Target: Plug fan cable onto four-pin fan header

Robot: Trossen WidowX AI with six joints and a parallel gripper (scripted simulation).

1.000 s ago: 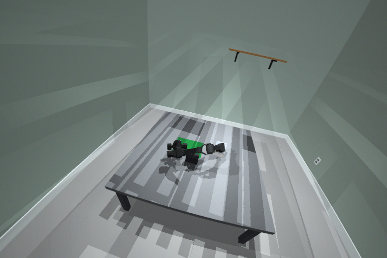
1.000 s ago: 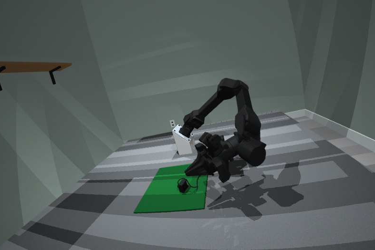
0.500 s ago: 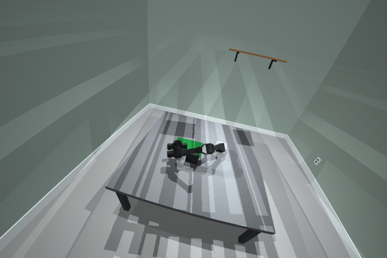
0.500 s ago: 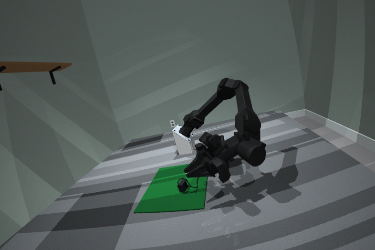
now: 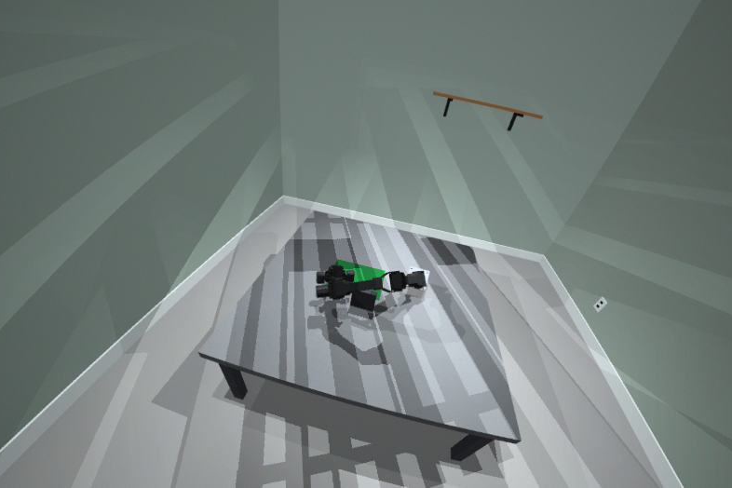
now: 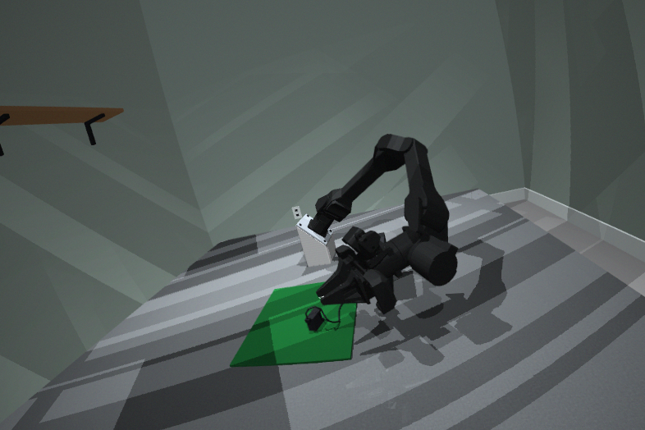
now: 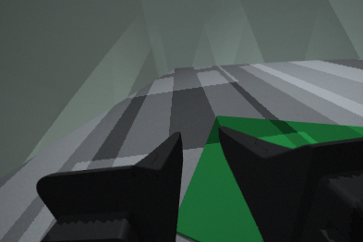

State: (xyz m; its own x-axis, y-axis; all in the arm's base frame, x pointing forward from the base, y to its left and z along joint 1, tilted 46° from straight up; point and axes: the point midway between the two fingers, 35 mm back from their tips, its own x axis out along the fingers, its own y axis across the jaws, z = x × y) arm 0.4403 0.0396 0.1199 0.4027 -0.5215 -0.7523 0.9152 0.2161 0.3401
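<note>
The black plug is 8 cm behind my gripper tip, 5 cm to the right of it and 9 cm below it. The rest, counted from my gripper tip: black fan (19 cm behind, 10 cm to the left, 5 cm below); then green board (12 cm behind, 9 cm to the right, 13 cm below).
</note>
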